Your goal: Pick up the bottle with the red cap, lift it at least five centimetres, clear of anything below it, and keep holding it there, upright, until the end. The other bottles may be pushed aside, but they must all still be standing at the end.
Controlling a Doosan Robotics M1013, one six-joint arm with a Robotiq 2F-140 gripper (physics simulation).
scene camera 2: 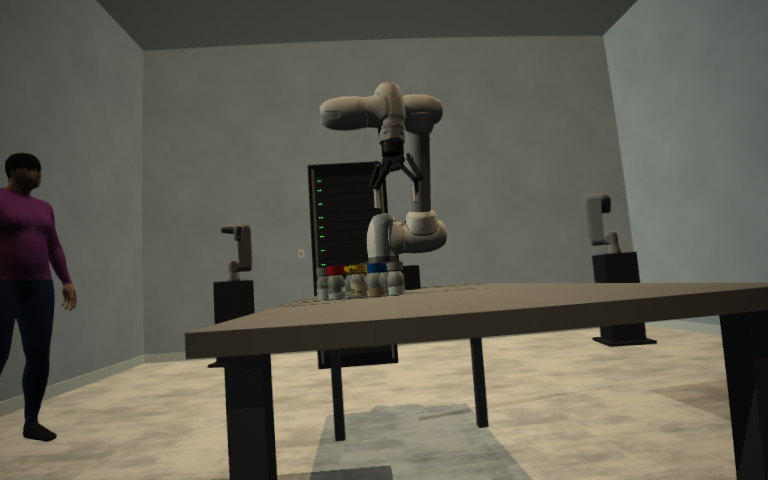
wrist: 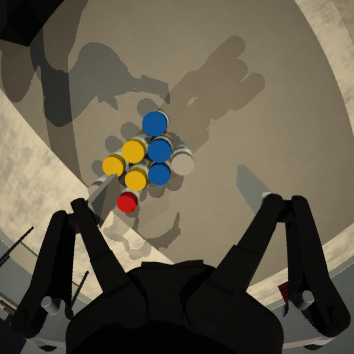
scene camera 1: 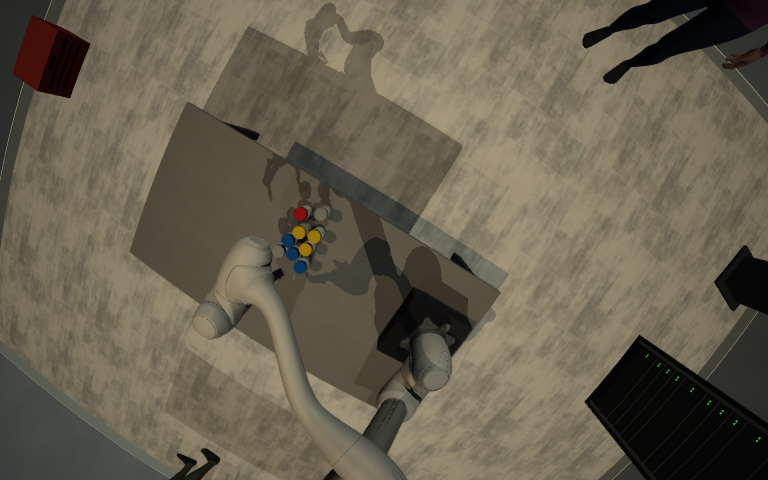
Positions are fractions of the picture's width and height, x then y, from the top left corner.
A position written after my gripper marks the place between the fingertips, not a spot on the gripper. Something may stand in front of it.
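Observation:
Scene camera 2 gives me my gripper (scene camera 2: 0.52, 0.43). In the wrist view I see it too, my own gripper (wrist: 0.50, 0.51).

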